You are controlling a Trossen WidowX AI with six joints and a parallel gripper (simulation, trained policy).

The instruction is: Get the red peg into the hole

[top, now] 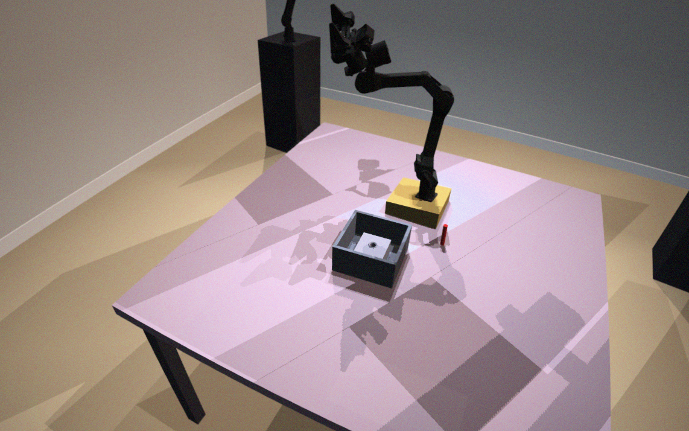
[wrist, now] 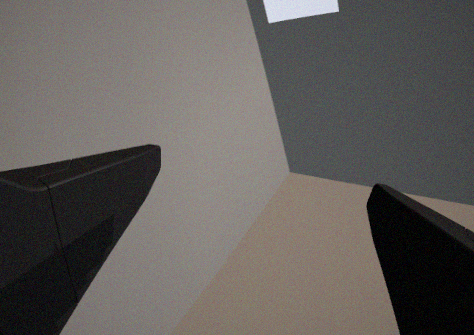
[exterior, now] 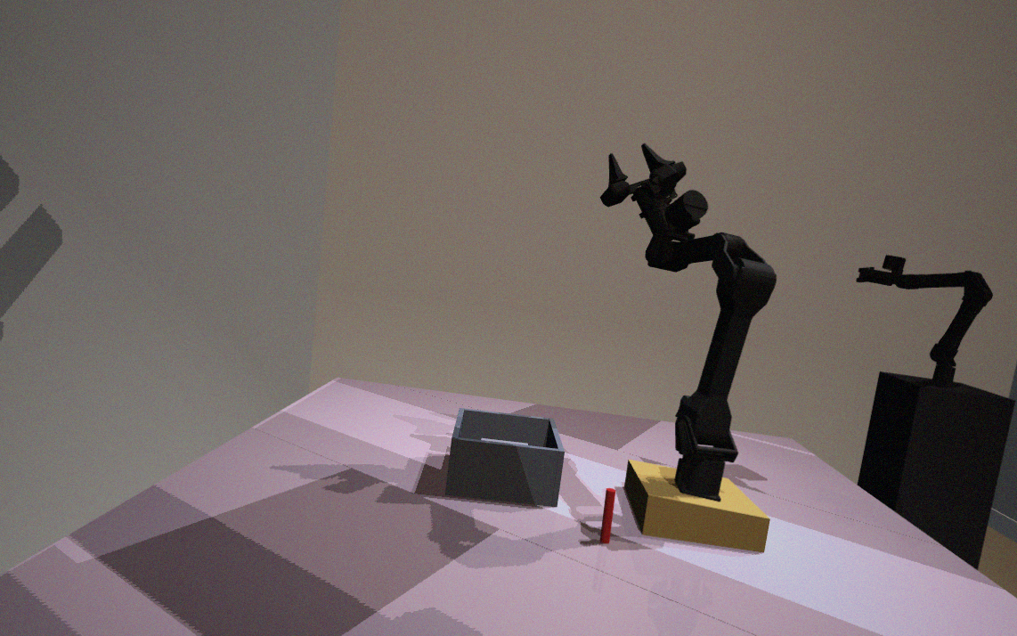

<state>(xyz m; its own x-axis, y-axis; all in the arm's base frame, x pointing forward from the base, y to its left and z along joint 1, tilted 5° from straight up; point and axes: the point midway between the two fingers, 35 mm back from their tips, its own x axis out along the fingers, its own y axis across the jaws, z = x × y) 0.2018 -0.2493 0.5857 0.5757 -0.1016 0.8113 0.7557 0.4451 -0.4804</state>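
The red peg is 620 mm below my gripper tip, 420 mm to the left of it and 40 mm behind it. The rest, counted from my gripper tip: light grey plate (620 mm below, 260 mm to the left, 150 mm ahead); dark grey box (640 mm below, 260 mm to the left, 150 mm ahead).
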